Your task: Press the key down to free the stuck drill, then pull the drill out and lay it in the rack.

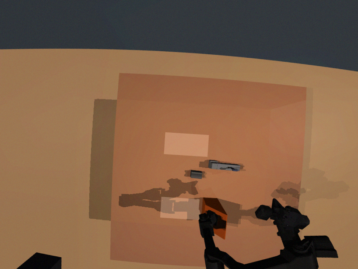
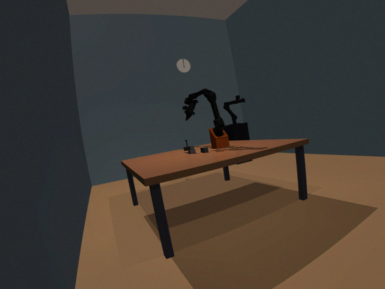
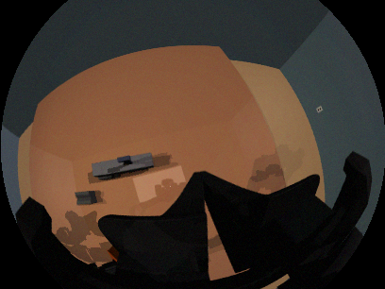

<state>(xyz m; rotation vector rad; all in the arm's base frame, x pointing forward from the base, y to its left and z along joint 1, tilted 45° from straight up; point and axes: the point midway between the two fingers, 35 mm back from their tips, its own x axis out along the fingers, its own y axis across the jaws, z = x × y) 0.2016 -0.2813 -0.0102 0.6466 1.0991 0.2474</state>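
Right now the drill is 7 cm ahead of my gripper tip, 17 cm to the left of it and 26 cm below it. Also, from my gripper tip: dark block (32 cm to the left, 28 cm below).
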